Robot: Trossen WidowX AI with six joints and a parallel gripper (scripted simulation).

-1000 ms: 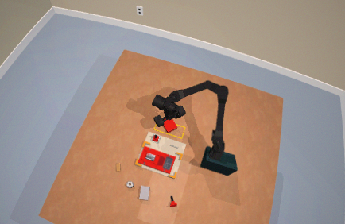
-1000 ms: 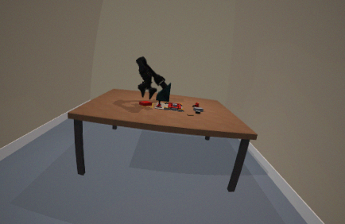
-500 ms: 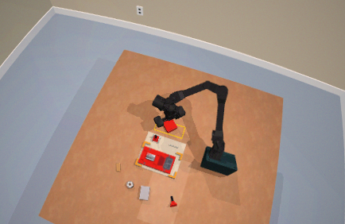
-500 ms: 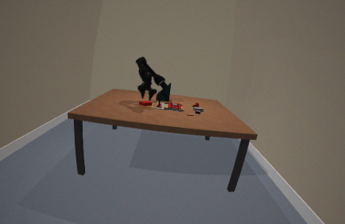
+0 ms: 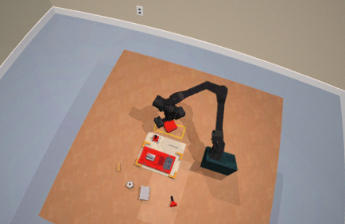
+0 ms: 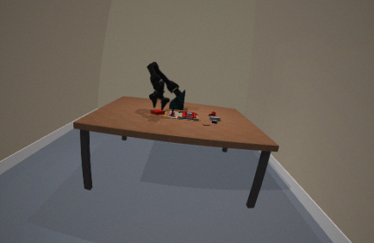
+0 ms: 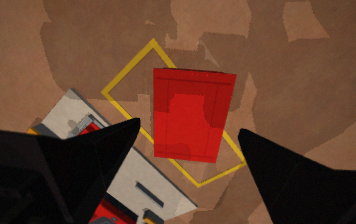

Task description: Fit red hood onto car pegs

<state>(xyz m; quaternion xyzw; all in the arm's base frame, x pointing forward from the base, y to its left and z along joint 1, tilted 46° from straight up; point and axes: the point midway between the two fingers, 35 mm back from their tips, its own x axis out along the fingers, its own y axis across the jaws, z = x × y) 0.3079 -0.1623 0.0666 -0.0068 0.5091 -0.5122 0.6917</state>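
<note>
Now: gripper tip 2 cm above the red hood. Also, from my gripper tip: tan block 21 cm ahead, 36 cm to the left, 3 cm below.
</note>
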